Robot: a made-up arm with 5 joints. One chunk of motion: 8 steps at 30 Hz.
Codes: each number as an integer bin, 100 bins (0 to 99) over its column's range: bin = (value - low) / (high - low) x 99, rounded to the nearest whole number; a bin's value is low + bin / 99 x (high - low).
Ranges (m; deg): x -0.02..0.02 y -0.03..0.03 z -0.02..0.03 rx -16..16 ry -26..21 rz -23..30
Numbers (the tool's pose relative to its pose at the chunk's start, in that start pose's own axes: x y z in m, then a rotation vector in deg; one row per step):
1: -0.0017 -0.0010 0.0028 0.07 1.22 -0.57
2: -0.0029 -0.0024 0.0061 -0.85 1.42 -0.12
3: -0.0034 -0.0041 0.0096 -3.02 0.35 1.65
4: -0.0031 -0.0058 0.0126 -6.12 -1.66 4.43
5: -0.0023 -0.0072 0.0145 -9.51 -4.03 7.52
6: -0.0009 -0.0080 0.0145 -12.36 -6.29 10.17
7: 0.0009 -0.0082 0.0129 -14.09 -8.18 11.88
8: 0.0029 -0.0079 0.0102 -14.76 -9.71 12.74
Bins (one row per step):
1: 45 48 45 50 57 42
2: 42 46 52 47 58 43
3: 41 43 59 40 56 46
4: 42 40 65 31 51 51
5: 44 38 68 20 46 57
6: 47 36 68 11 42 62
7: 52 36 65 6 38 65
8: 57 36 60 4 34 67

